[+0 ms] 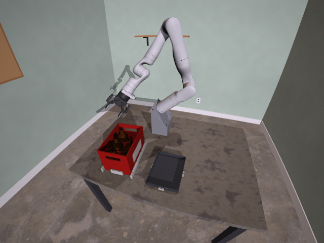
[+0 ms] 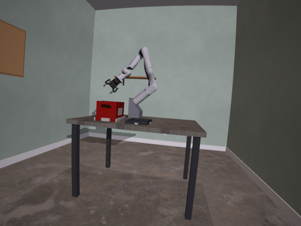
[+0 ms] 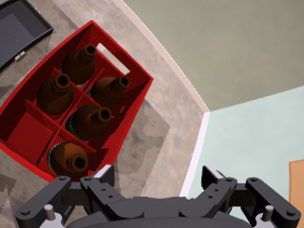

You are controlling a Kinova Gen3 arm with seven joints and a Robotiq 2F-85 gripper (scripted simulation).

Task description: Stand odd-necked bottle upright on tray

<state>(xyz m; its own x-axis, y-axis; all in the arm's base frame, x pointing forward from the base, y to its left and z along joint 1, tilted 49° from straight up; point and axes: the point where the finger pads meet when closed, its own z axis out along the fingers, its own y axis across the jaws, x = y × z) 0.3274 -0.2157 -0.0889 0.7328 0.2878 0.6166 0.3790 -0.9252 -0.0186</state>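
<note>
My hand is 210 mm above the crate, 90 mm to the right of it and 80 mm short of it. The rest, counted from my hand: dark tray 390 mm to the left, 280 mm below, 100 mm ahead.
</note>
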